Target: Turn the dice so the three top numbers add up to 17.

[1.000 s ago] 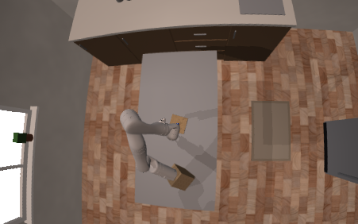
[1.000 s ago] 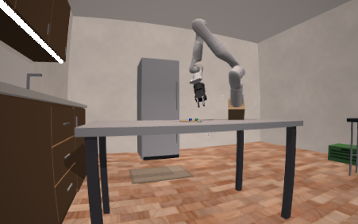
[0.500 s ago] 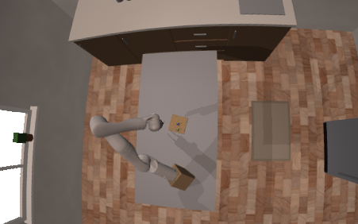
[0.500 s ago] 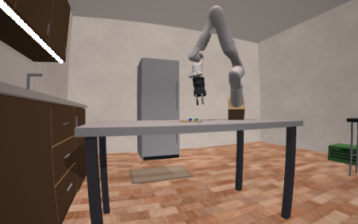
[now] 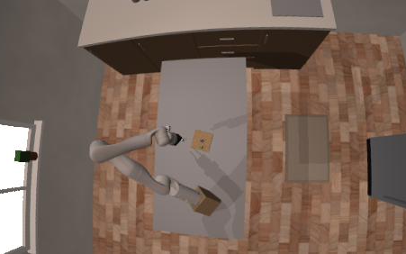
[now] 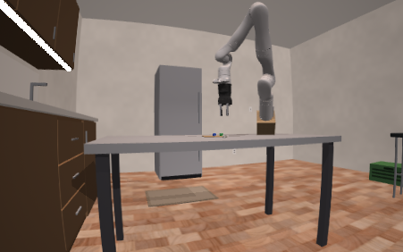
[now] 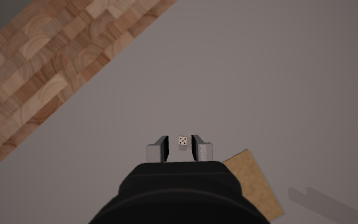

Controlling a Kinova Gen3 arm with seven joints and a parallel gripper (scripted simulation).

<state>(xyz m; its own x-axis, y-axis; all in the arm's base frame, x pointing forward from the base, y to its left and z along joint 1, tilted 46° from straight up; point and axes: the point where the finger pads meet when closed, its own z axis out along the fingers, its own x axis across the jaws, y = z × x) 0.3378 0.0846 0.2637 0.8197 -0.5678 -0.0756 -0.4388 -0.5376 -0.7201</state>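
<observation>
Now: the white die 130 mm below my hand and 10 mm to the right of it. Round my hand: tan mat (160 mm to the right, 140 mm below, 30 mm ahead); blue die (160 mm to the right, 130 mm below, 30 mm ahead); green die (170 mm to the right, 130 mm below, 20 mm behind).
</observation>
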